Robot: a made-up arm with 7 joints.
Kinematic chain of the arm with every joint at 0, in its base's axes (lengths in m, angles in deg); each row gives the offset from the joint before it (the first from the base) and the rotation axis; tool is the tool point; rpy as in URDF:
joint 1: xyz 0.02 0 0.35 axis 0.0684 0.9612 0.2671
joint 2: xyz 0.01 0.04 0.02 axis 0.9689 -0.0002 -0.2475
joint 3: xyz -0.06 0 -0.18 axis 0.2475 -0.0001 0.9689
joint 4: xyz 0.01 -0.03 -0.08 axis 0.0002 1 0
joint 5: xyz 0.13 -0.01 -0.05 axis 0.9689 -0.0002 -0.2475
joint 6: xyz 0.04 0 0 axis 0.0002 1 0
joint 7: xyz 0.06 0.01 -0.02 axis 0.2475 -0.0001 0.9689
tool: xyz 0.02 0.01 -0.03 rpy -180 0 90
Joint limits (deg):
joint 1: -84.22..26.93
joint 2: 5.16..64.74
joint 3: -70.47..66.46
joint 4: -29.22..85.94
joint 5: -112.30..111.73
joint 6: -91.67..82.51
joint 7: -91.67..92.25
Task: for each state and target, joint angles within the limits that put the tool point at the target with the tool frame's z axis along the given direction. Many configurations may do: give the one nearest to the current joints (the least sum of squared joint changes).
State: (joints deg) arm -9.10 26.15 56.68 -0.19 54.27 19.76 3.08
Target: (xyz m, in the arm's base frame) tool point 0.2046 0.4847 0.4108 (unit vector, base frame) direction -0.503 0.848 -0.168
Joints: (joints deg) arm -25.69 64.74 60.84 30.76 47.58 -4.74 -5.15
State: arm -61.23 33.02 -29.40 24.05 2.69 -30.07 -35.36
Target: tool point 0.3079 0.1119 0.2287 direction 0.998 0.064 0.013
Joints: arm -26.33 64.74 -13.14 -9.58 32.70 -52.05 -22.60
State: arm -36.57 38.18 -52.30 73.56 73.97 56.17 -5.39
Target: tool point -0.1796 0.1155 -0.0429 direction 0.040 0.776 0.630
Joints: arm 22.40 14.16 -42.93 55.80 50.28 61.07 -12.00
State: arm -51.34 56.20 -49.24 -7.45 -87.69 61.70 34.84
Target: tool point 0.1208 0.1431 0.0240 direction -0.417 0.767 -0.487
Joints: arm -26.19 64.14 -70.47 -21.55 -49.44 38.62 38.04
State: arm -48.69 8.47 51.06 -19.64 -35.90 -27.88 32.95
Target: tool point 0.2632 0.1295 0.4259 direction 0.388 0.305 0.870
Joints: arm -66.95 5.16 30.62 -24.89 -41.39 -71.52 29.26
